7 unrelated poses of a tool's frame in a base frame.
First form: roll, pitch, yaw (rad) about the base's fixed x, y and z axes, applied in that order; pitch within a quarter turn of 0, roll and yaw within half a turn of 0; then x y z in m.
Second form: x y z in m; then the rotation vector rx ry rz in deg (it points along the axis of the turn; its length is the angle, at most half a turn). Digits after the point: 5 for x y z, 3 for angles.
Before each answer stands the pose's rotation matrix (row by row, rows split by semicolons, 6 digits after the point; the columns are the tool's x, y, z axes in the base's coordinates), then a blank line. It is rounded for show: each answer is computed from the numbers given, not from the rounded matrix.
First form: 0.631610 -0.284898 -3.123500 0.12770 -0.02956 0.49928
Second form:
-0.959533 0.180524 0.216118; -0.017362 -0.803944 0.594452; 0.281060 0.566644 0.774545

0.12770 -0.02956 0.49928 -23.024 -53.769 -163.842
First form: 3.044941 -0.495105 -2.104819 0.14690 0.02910 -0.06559
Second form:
-0.447879 -0.833412 -0.323775; -0.757405 0.546091 -0.357943; 0.475124 0.084913 -0.875812

0.14690 0.02910 -0.06559 73.789 -133.113 12.664
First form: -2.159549 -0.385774 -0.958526 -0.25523 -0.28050 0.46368
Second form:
0.532489 -0.274601 0.800656; -0.758203 -0.575240 0.306965; 0.376276 -0.770515 -0.514512

-0.25523 -0.28050 0.46368 -121.175 47.727 -54.387
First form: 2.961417 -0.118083 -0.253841 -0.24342 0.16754 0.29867
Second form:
0.961214 -0.267494 0.067186; -0.249375 -0.946984 -0.202566; 0.117809 0.177954 -0.976961

-0.24342 0.16754 0.29867 167.260 -22.252 7.964
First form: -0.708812 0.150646 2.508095 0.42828 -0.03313 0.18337
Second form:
-0.796834 -0.370649 -0.477153; 0.585263 -0.669664 -0.457185; -0.150077 -0.643560 0.750538

0.42828 -0.03313 0.18337 -27.047 -47.465 138.721
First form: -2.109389 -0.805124 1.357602 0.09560 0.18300 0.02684
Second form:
0.146632 0.632255 -0.760758; 0.677332 0.496320 0.543036; 0.720917 -0.594912 -0.355471

0.09560 0.18300 0.02684 -67.512 -87.905 2.674
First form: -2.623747 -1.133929 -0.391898 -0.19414 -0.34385 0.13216
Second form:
0.391026 0.082649 0.916661; -0.161601 -0.974322 0.156783; 0.906082 -0.209440 -0.367629

-0.19414 -0.34385 0.13216 -139.128 4.019 -92.791
